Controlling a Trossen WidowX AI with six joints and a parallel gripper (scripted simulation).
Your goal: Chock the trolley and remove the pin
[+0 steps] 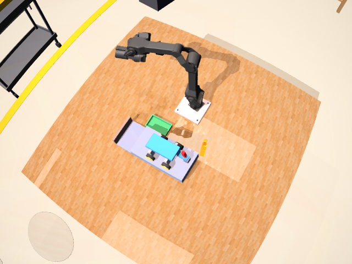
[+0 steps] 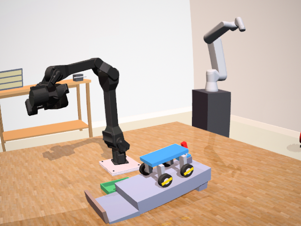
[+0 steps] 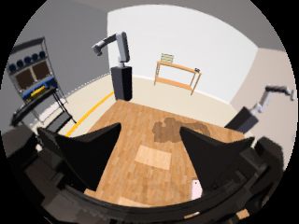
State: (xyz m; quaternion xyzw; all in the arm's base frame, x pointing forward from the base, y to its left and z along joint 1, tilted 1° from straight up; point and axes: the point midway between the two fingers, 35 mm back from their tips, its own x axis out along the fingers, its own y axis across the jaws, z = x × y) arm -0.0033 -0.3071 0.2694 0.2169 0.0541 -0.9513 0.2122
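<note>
Now: the yellow chock 50 cm to the left of my gripper tip, 25 cm below it and 19 cm ahead of it. From my gripper tip the other things lie so: brown end board (39 cm ahead, 24 cm below, 14 cm to the left); blue-topped trolley (39 cm to the left, 34 cm ahead, 16 cm below); green tray (27 cm below, 26 cm to the left, 25 cm ahead).
</note>
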